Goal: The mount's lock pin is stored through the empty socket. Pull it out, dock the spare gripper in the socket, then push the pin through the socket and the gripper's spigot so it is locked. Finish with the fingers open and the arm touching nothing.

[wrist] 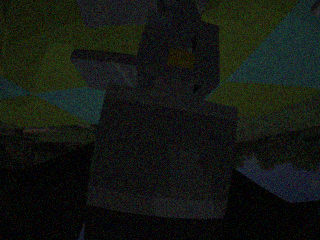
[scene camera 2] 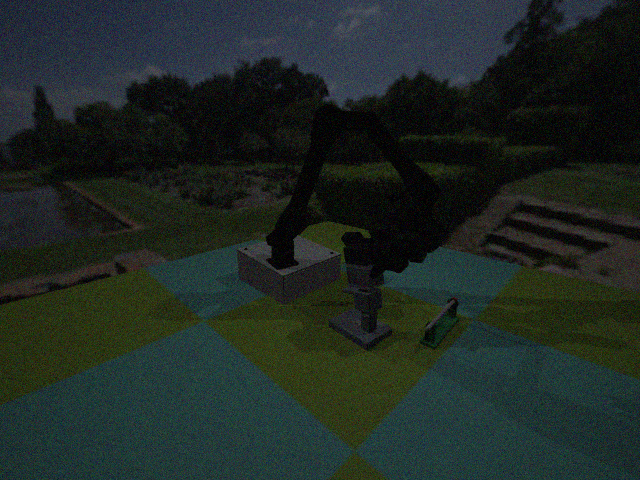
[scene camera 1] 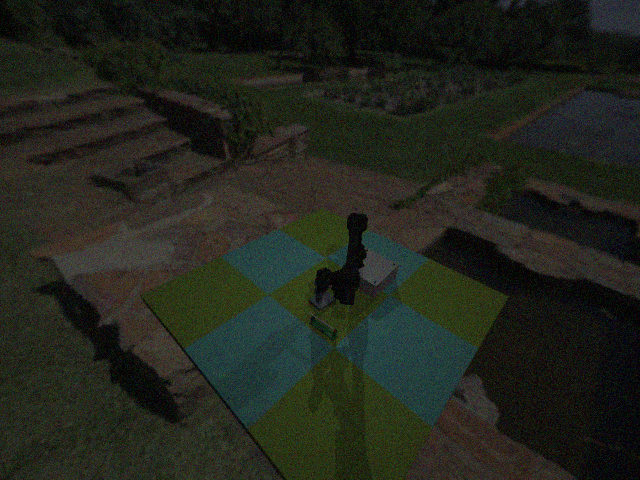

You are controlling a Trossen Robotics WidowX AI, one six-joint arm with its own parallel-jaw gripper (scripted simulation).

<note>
My gripper (scene camera 2: 359, 275) carries a spare gripper. Further things: a socket (scene camera 2: 362, 328) and a green pin rest (scene camera 2: 433, 337).
My gripper shows as well in the wrist view (wrist: 158, 153). The socket is seen too in the wrist view (wrist: 177, 47).
</note>
